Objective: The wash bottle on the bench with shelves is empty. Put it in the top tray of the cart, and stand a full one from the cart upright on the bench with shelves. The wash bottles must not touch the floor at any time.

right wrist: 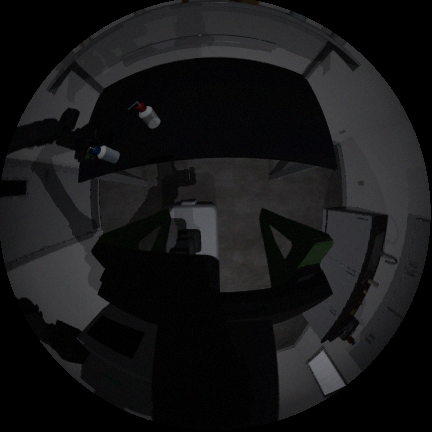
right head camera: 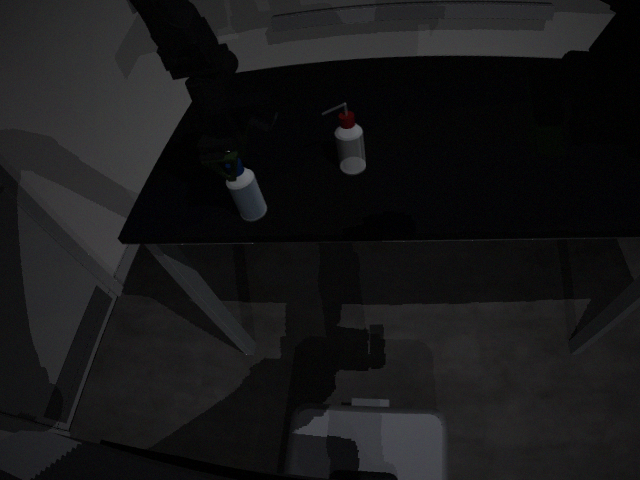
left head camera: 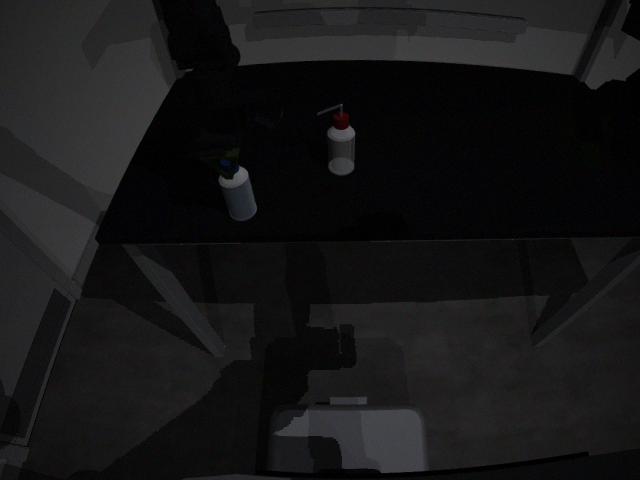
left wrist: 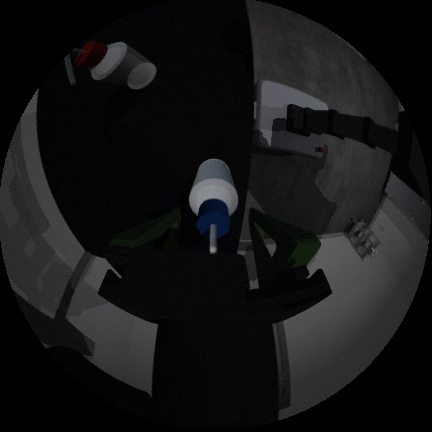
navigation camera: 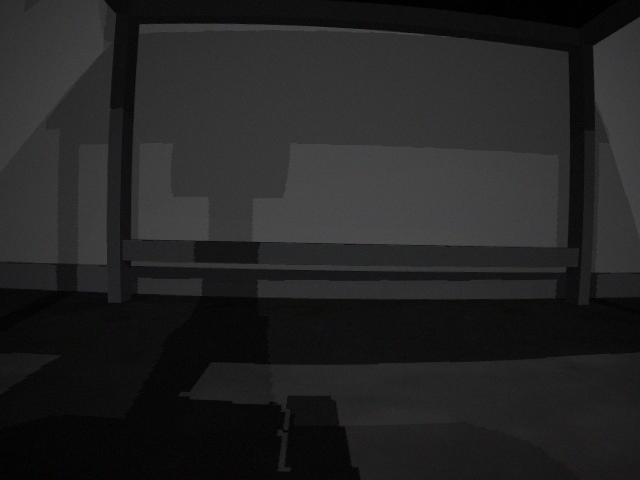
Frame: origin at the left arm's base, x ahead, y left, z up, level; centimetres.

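Seen in the pictures: left gripper, fingertip midpoint: (right wrist: pixel 97 149) (right head camera: pixel 237 167) (left head camera: pixel 232 165) (left wrist: pixel 214 212); right gripper, fingertip midpoint: (right wrist: pixel 214 213) (right head camera: pixel 576 148) (left head camera: pixel 592 160).
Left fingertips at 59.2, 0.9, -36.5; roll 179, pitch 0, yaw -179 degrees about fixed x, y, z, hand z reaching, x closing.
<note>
Offsets run from my left fingertips to a thing's top centre, as dx, dy, dz. "pt": to the spot under its first point. Level surfaces: height alone.
A wash bottle with a blue cap and bluish contents {+0.1, +1.6, +4.3} (left head camera: pixel 239 198) (right head camera: pixel 248 196) (left wrist: pixel 213 182) (right wrist: pixel 108 154) stands upright near the front left of the dark table {dz -13.1} (left head camera: pixel 465 155) (right head camera: pixel 465 155) (right wrist: pixel 225 110). A wash bottle with a red cap and a clear, empty-looking body {+13.0, -19.5, +4.3} (left head camera: pixel 341 149) (right head camera: pixel 350 147) (left wrist: pixel 120 62) (right wrist: pixel 150 117) stands upright farther back, to its right in the head views. My left gripper (left head camera: pixel 227 163) (right head camera: pixel 229 165) (left wrist: pixel 214 212) is open, its fingers apart on either side of the blue cap. My right gripper (right wrist: pixel 214 213) is wide open and empty, away from both bottles. The cart's trays are not clearly identifiable.
My white base (left head camera: pixel 361 434) (right head camera: pixel 382 439) (right wrist: pixel 207 225) is in front of the table. Table legs {pt -1.7, +29.5, -49.7} (left head camera: pixel 178 294) (right head camera: pixel 206 299) run down at the sides. A cross rail (navigation camera: pixel 413 255) spans the legs low down. A cabinet (right wrist: pixel 350 240) stands at the right in the right wrist view.
</note>
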